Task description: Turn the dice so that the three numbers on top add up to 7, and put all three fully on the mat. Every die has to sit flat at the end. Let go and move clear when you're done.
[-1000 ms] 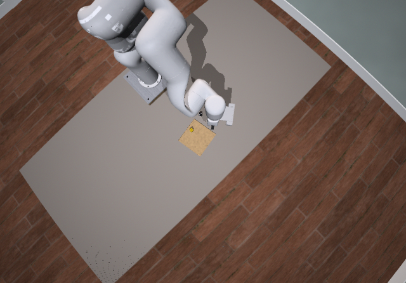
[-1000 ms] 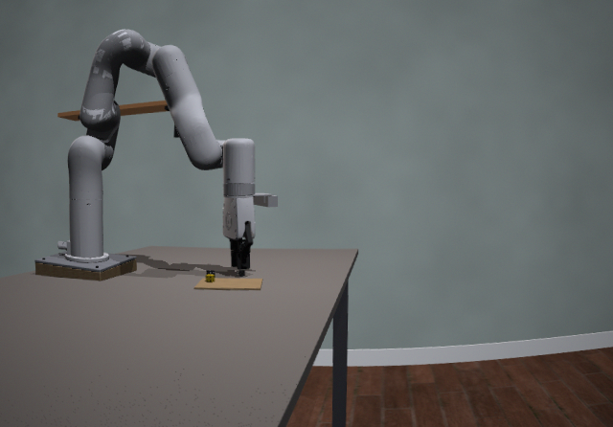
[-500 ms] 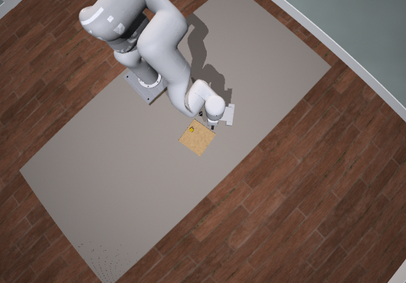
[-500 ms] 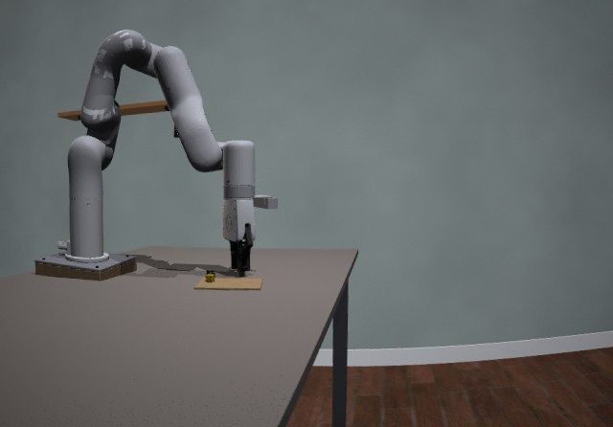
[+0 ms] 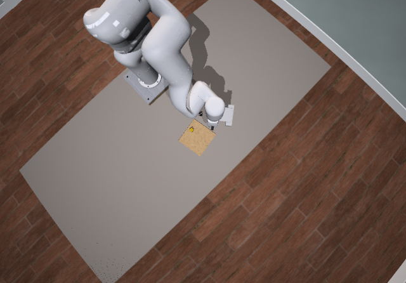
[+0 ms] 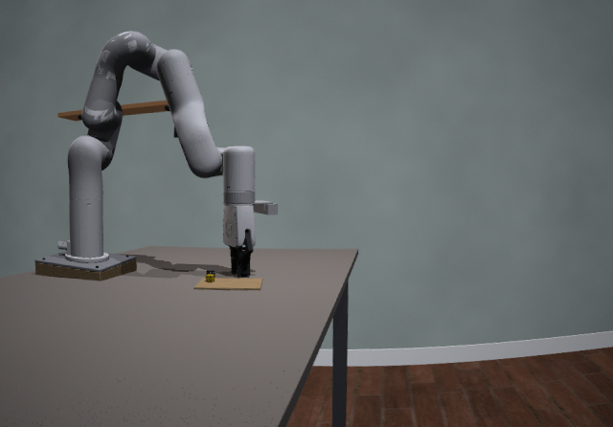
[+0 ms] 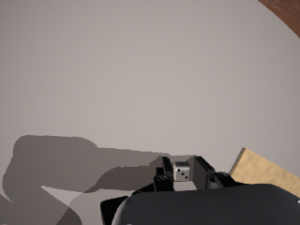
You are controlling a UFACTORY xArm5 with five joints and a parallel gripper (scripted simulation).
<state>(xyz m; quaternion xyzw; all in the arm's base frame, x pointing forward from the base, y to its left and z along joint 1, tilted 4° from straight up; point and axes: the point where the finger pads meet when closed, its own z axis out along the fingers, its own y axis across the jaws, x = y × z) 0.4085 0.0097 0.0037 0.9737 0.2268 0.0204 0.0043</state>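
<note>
The white die is 2 cm below my hand. The rest, counted from my hand: black die (7 cm behind, 2 cm to the right, 2 cm below); yellow die (6 cm behind, 11 cm to the right, 1 cm below); tan mat (2 cm behind, 13 cm to the right, 2 cm below).
</note>
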